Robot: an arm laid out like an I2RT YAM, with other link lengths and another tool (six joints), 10 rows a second.
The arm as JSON. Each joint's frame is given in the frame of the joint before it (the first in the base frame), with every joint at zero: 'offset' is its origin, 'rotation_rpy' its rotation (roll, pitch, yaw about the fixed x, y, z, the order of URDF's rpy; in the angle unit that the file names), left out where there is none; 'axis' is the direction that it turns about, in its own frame. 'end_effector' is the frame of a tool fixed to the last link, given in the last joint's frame.
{
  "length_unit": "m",
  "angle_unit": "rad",
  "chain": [
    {
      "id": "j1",
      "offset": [
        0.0,
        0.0,
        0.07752
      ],
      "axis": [
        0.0,
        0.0,
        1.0
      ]
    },
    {
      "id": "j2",
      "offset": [
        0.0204,
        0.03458,
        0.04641
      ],
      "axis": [
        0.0,
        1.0,
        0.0
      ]
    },
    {
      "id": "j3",
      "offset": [
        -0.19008,
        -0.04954,
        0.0
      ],
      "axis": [
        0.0,
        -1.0,
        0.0
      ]
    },
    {
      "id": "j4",
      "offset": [
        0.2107,
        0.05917,
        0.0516
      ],
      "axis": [
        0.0,
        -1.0,
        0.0
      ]
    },
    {
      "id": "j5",
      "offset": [
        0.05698,
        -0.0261,
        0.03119
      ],
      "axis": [
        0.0,
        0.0,
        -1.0
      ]
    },
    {
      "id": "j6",
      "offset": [
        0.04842,
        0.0,
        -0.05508
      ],
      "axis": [
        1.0,
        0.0,
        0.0
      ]
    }
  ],
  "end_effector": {
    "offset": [
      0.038,
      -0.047,
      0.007
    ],
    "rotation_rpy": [
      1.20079,
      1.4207,
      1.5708
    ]
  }
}
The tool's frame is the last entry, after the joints.
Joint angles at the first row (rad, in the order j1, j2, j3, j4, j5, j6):
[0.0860, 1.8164, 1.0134, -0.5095, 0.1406, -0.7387]
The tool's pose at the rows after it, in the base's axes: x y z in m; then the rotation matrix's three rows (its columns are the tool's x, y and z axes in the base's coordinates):
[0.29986 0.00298 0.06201], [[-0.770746 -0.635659 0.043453], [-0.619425 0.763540 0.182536], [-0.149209 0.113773 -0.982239]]
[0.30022 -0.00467 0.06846], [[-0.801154 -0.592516 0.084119], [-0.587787 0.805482 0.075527], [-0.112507 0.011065 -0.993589]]
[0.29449 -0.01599 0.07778], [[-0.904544 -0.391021 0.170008], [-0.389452 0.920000 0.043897], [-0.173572 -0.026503 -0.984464]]
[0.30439 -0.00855 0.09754], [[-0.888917 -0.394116 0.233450], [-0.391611 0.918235 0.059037], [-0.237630 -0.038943 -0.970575]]
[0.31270 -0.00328 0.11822], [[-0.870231 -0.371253 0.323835], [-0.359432 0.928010 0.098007], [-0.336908 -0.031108 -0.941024]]
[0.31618 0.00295 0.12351], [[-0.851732 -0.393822 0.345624], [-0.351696 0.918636 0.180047], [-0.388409 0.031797 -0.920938]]
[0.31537 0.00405 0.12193], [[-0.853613 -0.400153 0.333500], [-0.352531 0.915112 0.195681], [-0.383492 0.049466 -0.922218]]
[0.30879 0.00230 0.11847], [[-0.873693 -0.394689 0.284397], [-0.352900 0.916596 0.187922], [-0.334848 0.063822 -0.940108]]
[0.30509 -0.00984 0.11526], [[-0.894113 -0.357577 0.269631], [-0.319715 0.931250 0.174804], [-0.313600 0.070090 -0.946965]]
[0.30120 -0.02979 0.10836], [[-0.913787 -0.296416 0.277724], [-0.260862 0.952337 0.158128], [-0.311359 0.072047 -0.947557]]
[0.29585 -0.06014 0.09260], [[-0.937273 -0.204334 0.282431], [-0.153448 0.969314 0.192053], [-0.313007 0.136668 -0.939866]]
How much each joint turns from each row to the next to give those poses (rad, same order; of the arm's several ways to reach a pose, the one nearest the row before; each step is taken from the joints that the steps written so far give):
[0.0000, 0.0000, 0.0000, 0.0073, -0.0115, -0.0004]
[0.0111, -0.0011, 0.0000, 0.0156, 0.1217, 0.0377]
[0.0069, -0.0046, 0.0221, -0.0221, 0.0763, 0.2362]
[0.0224, -0.0294, 0.0549, -0.0240, -0.0011, 0.0191]
[0.0130, -0.0385, 0.0451, 0.0000, -0.0187, 0.0469]
[0.0012, -0.0214, 0.0137, -0.0004, -0.0775, 0.0118]
[-0.0004, 0.0004, 0.0000, -0.0092, -0.0175, 0.0000]
[-0.0027, 0.0000, -0.0023, -0.0514, 0.0000, 0.0000]
[-0.0381, 0.0000, -0.0099, -0.0134, 0.0000, 0.0004]
[-0.0656, 0.0011, -0.0317, 0.0301, -0.0015, -0.0004]
[-0.1195, 0.0260, -0.0278, 0.0397, -0.0683, -0.0004]

